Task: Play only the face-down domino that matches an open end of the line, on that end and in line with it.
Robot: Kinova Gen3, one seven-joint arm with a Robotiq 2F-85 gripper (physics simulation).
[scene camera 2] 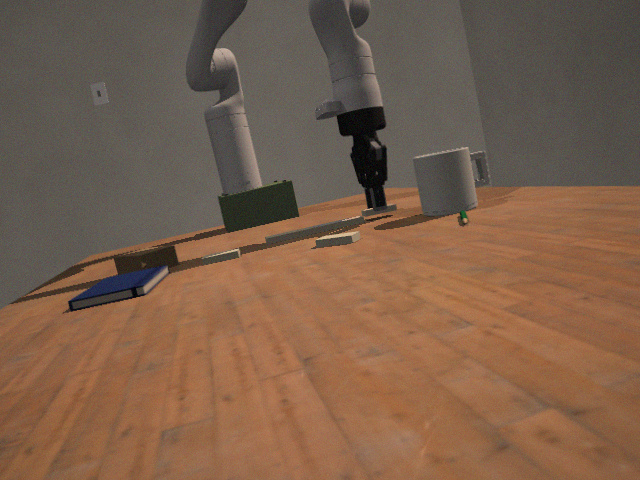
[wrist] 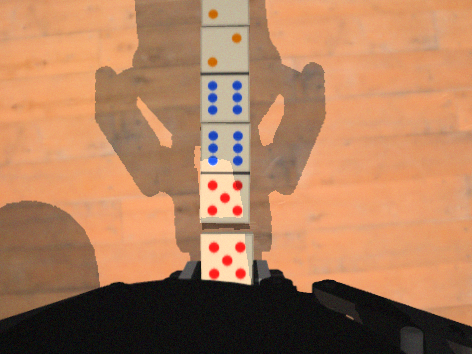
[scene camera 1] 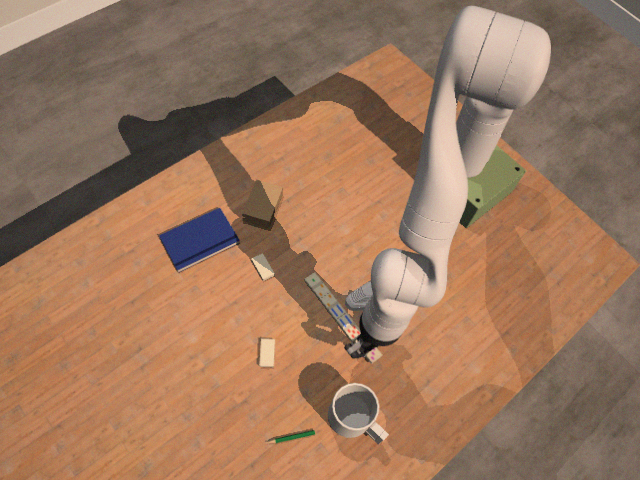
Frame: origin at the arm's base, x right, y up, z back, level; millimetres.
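Seen in the pictures: gripper, fingertip midpoint: (scene camera 2: pixel 377 210) (wrist: pixel 227 280) (scene camera 1: pixel 367 347); arm's base, origin of the base link: (scene camera 2: pixel 243 190) (scene camera 1: pixel 463 160).
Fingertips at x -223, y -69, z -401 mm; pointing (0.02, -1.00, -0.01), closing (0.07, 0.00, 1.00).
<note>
Offsets run from my fingertips to a thing's middle. "spot": to the spot under its first point.
The domino line @(spot: dx +112, dy -3, dz -12 mm) (scene camera 1: pixel 330 304) (scene camera 2: pixel 310 230) (wrist: pixel 225 148) lies face up, with a green-pip end and a red-five end. My gripper (scene camera 1: pixel 359 347) (scene camera 2: pixel 376 203) (wrist: pixel 227 280) is shut on a face-up domino @(dx -2, dy +0, dz +0 mm) (scene camera 1: pixel 373 354) (scene camera 2: pixel 388 208) (wrist: pixel 227 254), held low over the table beyond the red-five end. Its red-five half faces the line's red five, nearly in line, with a narrow gap in the wrist view; its other half has magenta pips. One face-down domino @(dx +251, dy -8, dz -84 mm) (scene camera 1: pixel 262 267) (scene camera 2: pixel 222 256) lies near the book, another @(dx +92, dy -8, dz -167 mm) (scene camera 1: pixel 266 352) (scene camera 2: pixel 337 239) to the line's side.
A grey-white mug @(dx -102, dy +30, dz -95 mm) (scene camera 1: pixel 354 408) (scene camera 2: pixel 445 180) stands near the held domino. A green pencil @(dx -63, dy -10, dz -211 mm) (scene camera 1: pixel 294 437) (scene camera 2: pixel 463 218) lies beside the mug. A blue book @(dx +372, dy -7, dz -165 mm) (scene camera 1: pixel 199 237) (scene camera 2: pixel 118 285) and a brown block @(dx +377, dy +2, dz -12 mm) (scene camera 1: pixel 259 205) (scene camera 2: pixel 147 259) are at the far side. The arm stands on a green base (scene camera 1: pixel 493 180) (scene camera 2: pixel 258 205).
</note>
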